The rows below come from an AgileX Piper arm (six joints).
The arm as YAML. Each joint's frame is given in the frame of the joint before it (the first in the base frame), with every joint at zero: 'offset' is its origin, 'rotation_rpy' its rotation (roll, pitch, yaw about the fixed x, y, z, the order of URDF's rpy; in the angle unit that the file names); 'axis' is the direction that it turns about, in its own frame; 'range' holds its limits. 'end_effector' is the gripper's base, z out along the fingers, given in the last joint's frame.
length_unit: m
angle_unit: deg
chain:
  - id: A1
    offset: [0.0, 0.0, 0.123]
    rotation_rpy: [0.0, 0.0, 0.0]
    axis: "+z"
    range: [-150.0, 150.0]
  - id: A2
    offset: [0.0, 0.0, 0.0]
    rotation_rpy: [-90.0, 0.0, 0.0]
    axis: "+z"
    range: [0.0, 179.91]
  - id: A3
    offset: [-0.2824, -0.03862, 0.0]
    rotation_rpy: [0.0, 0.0, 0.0]
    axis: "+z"
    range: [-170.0, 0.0]
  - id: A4
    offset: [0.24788, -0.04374, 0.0]
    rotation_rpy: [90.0, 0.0, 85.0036]
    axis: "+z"
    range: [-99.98, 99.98]
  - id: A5
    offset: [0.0, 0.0, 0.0]
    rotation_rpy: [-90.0, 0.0, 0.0]
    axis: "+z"
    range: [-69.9, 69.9]
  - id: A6
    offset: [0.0, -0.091, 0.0]
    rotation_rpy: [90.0, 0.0, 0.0]
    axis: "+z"
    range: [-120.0, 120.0]
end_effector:
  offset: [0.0, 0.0, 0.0]
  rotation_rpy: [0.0, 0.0, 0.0]
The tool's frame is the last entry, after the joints.
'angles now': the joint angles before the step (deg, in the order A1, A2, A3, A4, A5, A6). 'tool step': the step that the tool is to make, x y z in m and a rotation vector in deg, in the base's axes. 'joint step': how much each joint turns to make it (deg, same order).
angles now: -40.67 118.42 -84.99 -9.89 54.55 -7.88
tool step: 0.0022 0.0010 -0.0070 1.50 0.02 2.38
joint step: 0.00 0.94 0.00 1.70 -0.36 -3.21
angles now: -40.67 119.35 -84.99 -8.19 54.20 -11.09
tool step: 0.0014 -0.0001 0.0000 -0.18 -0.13 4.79
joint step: 0.00 -0.01 0.02 0.59 -0.80 -5.06
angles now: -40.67 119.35 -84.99 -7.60 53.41 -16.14
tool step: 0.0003 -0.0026 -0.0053 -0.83 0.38 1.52
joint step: -0.10 0.71 0.13 -0.95 -1.22 -1.02
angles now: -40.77 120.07 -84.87 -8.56 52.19 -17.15
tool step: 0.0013 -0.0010 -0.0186 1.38 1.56 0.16
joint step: 0.00 2.57 0.01 0.00 -0.51 -0.09
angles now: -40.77 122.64 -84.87 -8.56 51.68 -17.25
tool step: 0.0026 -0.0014 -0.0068 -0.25 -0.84 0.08
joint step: 0.01 0.96 0.00 0.26 -1.78 0.01
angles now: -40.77 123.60 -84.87 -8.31 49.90 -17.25
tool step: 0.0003 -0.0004 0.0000 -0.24 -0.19 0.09
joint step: 0.00 0.01 0.00 -0.10 -0.32 0.00
